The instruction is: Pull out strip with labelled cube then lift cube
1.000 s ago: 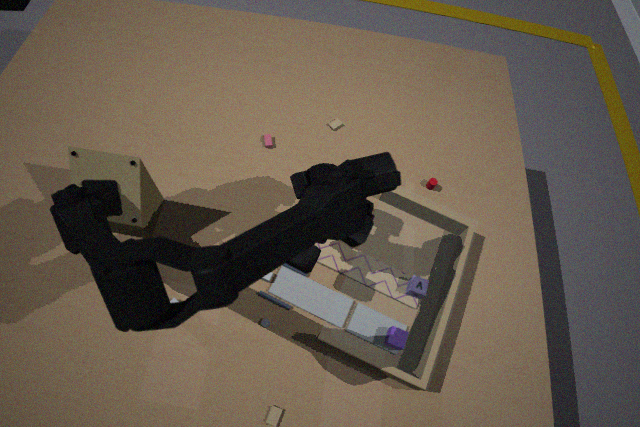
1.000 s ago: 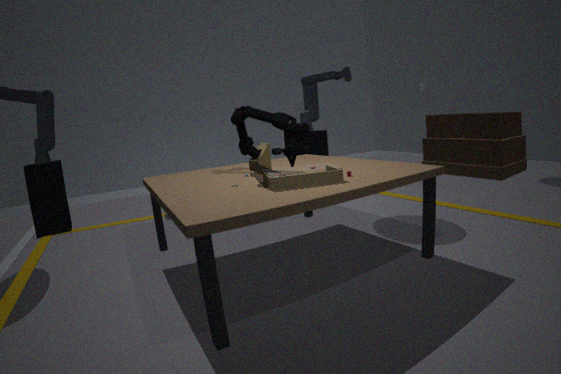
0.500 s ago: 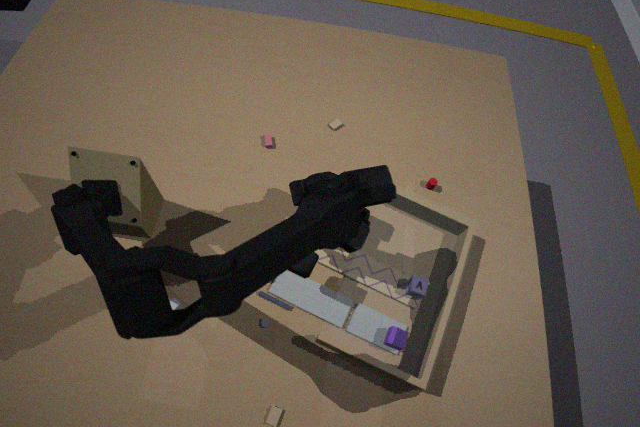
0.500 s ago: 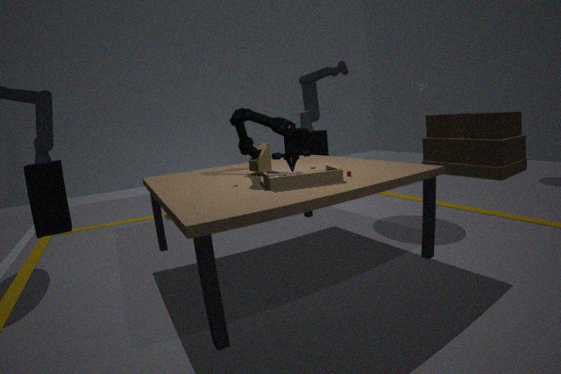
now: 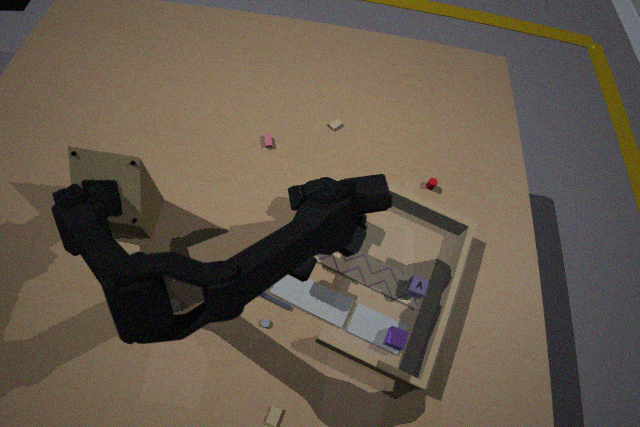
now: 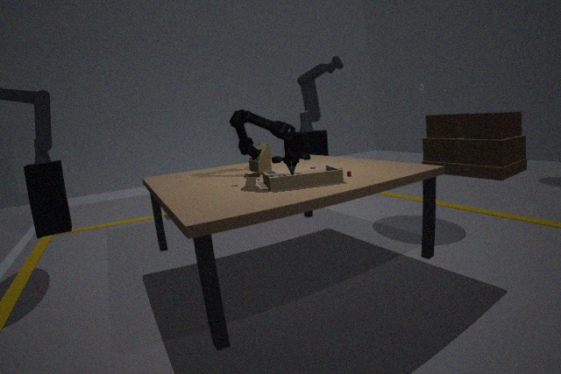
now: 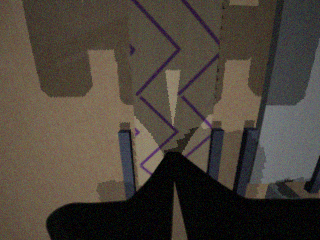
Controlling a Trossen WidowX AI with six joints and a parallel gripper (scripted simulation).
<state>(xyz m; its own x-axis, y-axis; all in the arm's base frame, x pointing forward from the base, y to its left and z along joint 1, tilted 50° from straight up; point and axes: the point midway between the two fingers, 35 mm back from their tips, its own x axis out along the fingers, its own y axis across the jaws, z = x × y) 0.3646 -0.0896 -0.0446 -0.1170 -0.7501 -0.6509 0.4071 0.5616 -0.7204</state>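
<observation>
My gripper tip is 90 mm short of the zigzag-patterned strip and 40 mm to the left of it. Also, from my gripper tip: grey disc (70 mm behind, 150 mm to the right); pink block (100 mm behind, 230 mm to the left); red cylinder (250 mm ahead, 150 mm to the left).
</observation>
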